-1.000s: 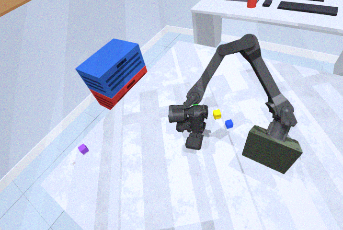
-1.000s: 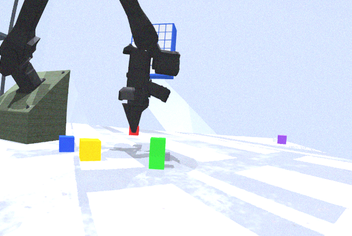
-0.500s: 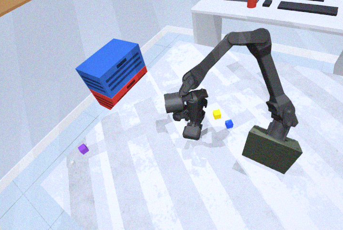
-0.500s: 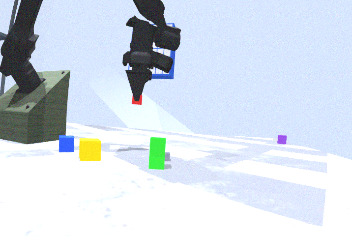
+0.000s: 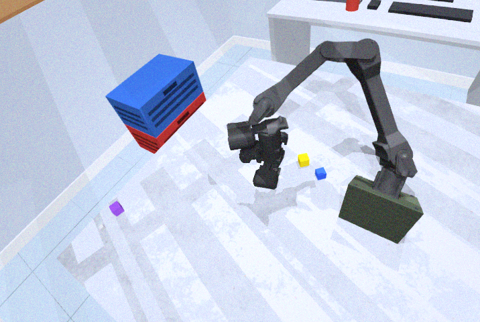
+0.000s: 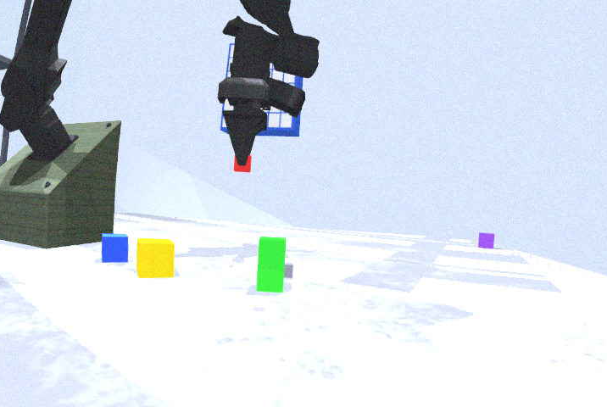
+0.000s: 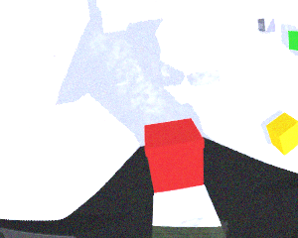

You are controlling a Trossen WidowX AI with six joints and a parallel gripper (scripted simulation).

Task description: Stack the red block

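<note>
My gripper tip is now 100 mm short of the tiny grey cube, 100 mm to the left of it and 120 mm above it. Also, from my gripper tip: blue block (90 mm behind, 150 mm to the right, 110 mm below); yellow block (20 mm behind, 170 mm to the right, 110 mm below); red block (right at my gripper tip).
</note>
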